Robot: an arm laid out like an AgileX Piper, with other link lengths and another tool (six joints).
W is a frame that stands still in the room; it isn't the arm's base.
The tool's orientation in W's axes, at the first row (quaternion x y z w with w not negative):
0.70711 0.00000 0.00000 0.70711
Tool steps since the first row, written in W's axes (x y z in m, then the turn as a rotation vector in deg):
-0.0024 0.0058 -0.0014 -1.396 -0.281 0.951
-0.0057 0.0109 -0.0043 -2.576 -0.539 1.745
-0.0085 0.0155 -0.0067 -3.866 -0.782 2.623
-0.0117 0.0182 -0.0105 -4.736 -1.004 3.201
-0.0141 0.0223 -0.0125 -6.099 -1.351 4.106
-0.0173 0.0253 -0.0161 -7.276 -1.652 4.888
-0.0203 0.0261 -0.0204 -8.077 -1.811 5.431
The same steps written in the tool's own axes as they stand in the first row. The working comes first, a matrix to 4 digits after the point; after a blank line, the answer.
The tool's axes in the first row as the columns of a matrix, in W's axes (used below as rounded here):
1.0000 0.0000 0.0000
0.0000 0.0000 -1.0000
0.0000 1.0000 0.0000

-0.0024 -0.0014 -0.0058 -1.396 0.951 0.281
-0.0057 -0.0043 -0.0109 -2.576 1.745 0.539
-0.0085 -0.0067 -0.0155 -3.866 2.623 0.782
-0.0117 -0.0105 -0.0182 -4.736 3.201 1.004
-0.0141 -0.0125 -0.0223 -6.099 4.106 1.351
-0.0173 -0.0161 -0.0253 -7.276 4.888 1.652
-0.0203 -0.0204 -0.0261 -8.077 5.431 1.811

